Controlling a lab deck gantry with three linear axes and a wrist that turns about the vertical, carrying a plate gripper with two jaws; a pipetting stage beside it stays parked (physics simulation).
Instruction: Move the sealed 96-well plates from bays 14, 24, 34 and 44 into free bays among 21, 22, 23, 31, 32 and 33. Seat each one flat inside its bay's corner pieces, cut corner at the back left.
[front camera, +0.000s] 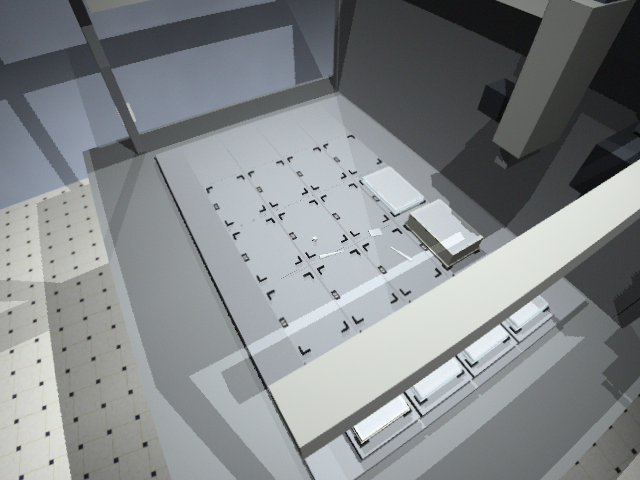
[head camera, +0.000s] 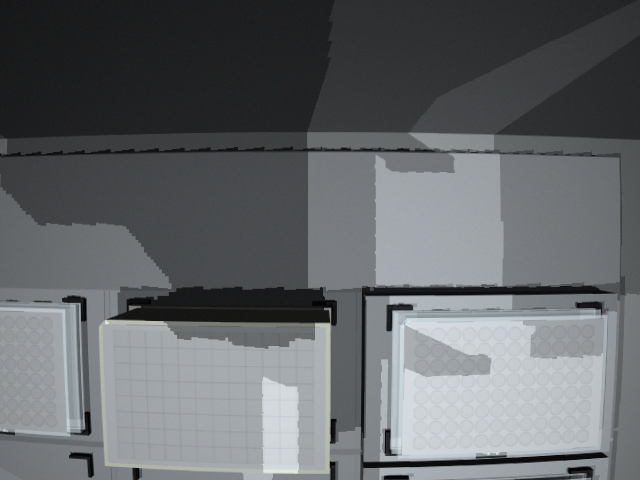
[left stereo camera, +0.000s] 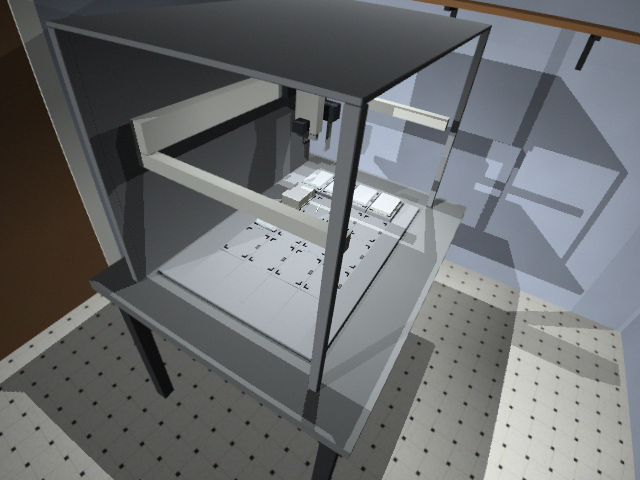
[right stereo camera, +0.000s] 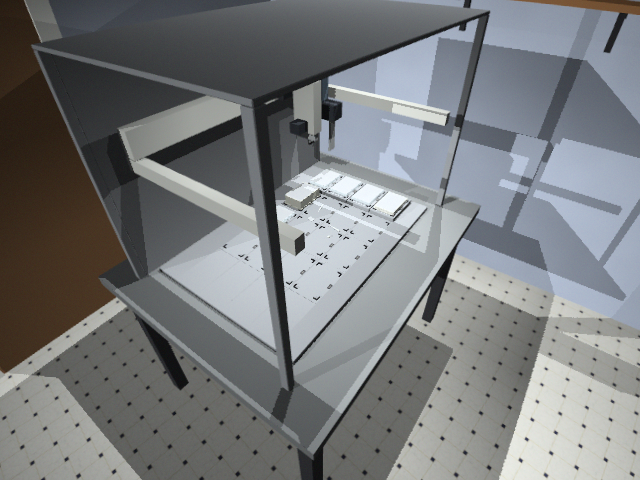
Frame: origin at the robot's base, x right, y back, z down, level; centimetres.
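Seen in the pictures: gripper, fingertip midpoint: (left stereo camera: 315, 146) (right stereo camera: 321, 146); robot's base at its link origin: (front camera: 208, 189) (right stereo camera: 316, 299).
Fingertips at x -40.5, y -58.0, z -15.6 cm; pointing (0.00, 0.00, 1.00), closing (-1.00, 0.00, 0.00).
Offsets run from my fingertips to a thing's top centre. "spot": to the spot under its first point.
Four low plates stand in the row at the right end of the deck. The sealed plates {dx +4.1, dy +2.4, dz +12.7 cm} (front camera: 527, 312) {dx +14.8, dy +2.4, dz +12.7 cm} (front camera: 484, 345) {dx +25.5, dy +2.4, dz +12.7 cm} (front camera: 438, 379) are pale and bluish; the near plate {dx +36.2, dy +2.4, dz +12.7 cm} (front camera: 381, 417) has a cream rim. One sealed plate {spot: dx +3.7, dy +2.9, dz +12.7 cm} (head camera: 496, 382) lies flat within its corner pieces in the head view, its wells showing through. Part of another near plate shows at that view's bottom edge. My gripper (left stereo camera: 311, 136) (right stereo camera: 311, 138) hangs high above the deck under the column, near the back wall; its jaws are too small to read and no plate shows under it. The cut corners cannot be made out.
A tall cream box {dx +4.1, dy +18.8, dz +11.4 cm} (front camera: 444, 229) (head camera: 214, 395) (left stereo camera: 298, 196) (right stereo camera: 302, 196) stands in the back row. Beside it lies another pale plate {dx +4.1, dy +35.2, dz +14.2 cm} (front camera: 392, 188) (head camera: 25, 366). Small white pieces {dx +25.8, dy +26.9, dz +14.8 cm} (front camera: 330, 254) {dx +14.9, dy +27.1, dz +15.5 cm} (front camera: 375, 232) show among the middle bays. A cream beam (front camera: 454, 310) crosses the front view.
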